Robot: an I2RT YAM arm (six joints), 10 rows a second.
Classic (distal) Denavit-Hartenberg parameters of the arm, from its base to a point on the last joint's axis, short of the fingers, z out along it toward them. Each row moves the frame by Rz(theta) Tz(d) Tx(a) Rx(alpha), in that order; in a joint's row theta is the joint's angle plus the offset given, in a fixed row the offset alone. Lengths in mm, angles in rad.
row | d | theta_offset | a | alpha
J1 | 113.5 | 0 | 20 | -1.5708
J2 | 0 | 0 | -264 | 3.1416
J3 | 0 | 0.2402 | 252.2 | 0
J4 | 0 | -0.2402 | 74 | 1.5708
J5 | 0 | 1.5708 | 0 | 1.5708
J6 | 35.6 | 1.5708 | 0 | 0
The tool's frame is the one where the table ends.
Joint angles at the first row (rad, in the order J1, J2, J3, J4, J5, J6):
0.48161 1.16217 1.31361 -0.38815 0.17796 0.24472
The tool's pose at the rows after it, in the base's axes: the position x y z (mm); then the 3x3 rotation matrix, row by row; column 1 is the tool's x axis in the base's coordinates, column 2 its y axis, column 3 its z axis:
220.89 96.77 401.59; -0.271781 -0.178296 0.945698; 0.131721 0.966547 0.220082; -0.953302 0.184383 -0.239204
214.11 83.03 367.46; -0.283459 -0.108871 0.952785; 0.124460 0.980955 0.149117; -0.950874 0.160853 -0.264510
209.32 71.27 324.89; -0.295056 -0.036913 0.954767; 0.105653 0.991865 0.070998; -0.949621 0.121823 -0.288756
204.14 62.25 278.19; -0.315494 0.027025 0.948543; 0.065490 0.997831 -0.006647; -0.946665 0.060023 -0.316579
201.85 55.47 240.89; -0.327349 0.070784 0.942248; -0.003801 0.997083 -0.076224; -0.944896 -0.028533 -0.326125
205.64 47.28 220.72; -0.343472 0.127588 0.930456; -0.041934 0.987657 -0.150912; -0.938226 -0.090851 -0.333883
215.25 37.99 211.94; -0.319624 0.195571 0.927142; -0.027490 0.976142 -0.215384; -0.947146 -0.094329 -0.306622
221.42 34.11 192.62; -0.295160 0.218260 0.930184; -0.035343 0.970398 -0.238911; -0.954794 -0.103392 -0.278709
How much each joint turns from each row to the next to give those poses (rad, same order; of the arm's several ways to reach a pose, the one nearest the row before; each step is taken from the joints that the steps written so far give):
-0.03814 -0.07707 -0.14078 0.05341 0.03052 -0.00153
-0.03625 -0.07322 -0.16210 0.05990 0.03433 -0.00763
-0.03356 -0.05837 -0.18351 0.09538 0.04349 -0.01907
-0.02212 -0.03513 -0.18464 0.11288 0.05303 -0.03510
-0.01869 0.00496 -0.14077 0.12781 0.05035 -0.06942
-0.03662 0.04046 -0.06179 0.08660 0.03930 -0.04578
-0.05075 0.06216 -0.02440 0.11517 0.02021 -0.00954
-0.02291 0.08853 -0.05990 0.18049 0.00455 -0.02252

